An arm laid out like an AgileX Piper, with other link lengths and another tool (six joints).
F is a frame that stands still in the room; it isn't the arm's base.
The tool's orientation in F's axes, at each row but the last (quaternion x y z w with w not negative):
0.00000 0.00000 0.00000 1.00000
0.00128 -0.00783 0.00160 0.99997
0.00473 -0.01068 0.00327 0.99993
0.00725 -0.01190 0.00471 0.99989
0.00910 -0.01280 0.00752 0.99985
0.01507 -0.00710 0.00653 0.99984
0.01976 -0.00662 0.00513 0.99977
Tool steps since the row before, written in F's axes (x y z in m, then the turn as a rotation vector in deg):
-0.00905 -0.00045 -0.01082 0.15 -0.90 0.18
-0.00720 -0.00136 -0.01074 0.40 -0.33 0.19
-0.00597 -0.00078 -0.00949 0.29 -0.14 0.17
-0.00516 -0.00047 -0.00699 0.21 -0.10 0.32
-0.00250 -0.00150 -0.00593 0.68 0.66 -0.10
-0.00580 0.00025 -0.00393 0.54 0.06 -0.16
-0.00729 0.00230 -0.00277 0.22 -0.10 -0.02
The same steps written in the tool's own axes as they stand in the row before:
-0.00905 -0.00045 -0.01082 0.15 -0.90 0.18
-0.00737 -0.00136 -0.01062 0.40 -0.33 0.18
-0.00618 -0.00083 -0.00935 0.29 -0.14 0.17
-0.00533 -0.00052 -0.00686 0.22 -0.10 0.32
-0.00267 -0.00157 -0.00584 0.69 0.65 -0.13
-0.00585 0.00021 -0.00385 0.54 0.05 -0.17
-0.00730 0.00227 -0.00276 0.22 -0.10 -0.02

